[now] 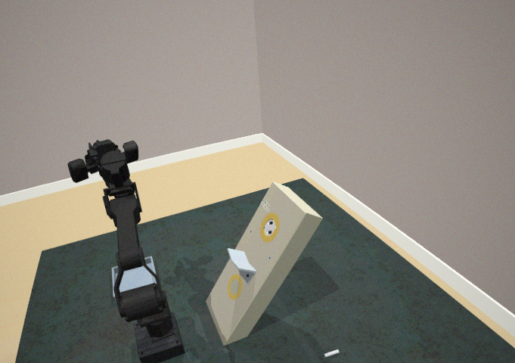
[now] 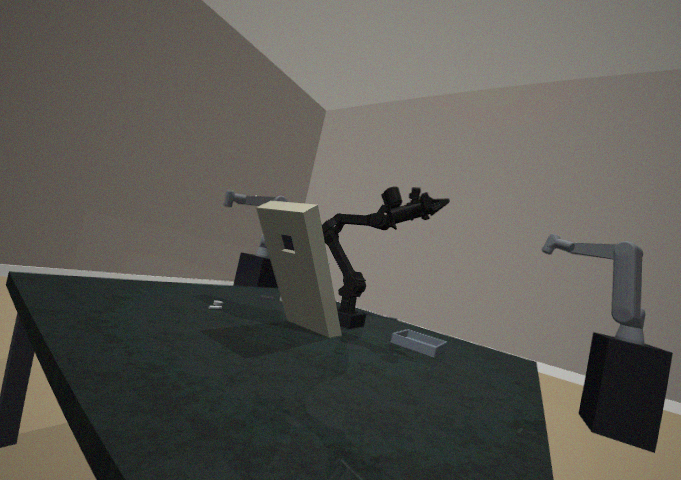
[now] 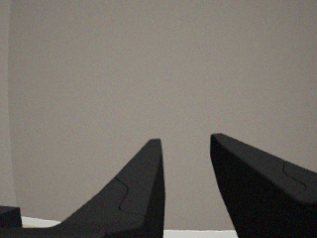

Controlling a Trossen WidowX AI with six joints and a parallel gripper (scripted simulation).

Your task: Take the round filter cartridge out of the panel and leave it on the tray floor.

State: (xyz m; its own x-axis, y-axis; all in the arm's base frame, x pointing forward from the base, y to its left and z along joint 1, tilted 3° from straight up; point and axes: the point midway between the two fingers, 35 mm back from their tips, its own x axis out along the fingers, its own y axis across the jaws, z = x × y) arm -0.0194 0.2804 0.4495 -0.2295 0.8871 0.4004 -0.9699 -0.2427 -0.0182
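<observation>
My gripper tip is now 380 mm short of the round filter cartridge, 330 mm to the left of it and 250 mm above it. The rest, counted from my gripper tip: grey ledge 280 mm ahead, 320 mm to the right, 340 mm below; then small white piece 390 mm ahead, 580 mm to the right, 520 mm below; then grey tray 20 mm behind, 10 mm to the right, 510 mm below.
</observation>
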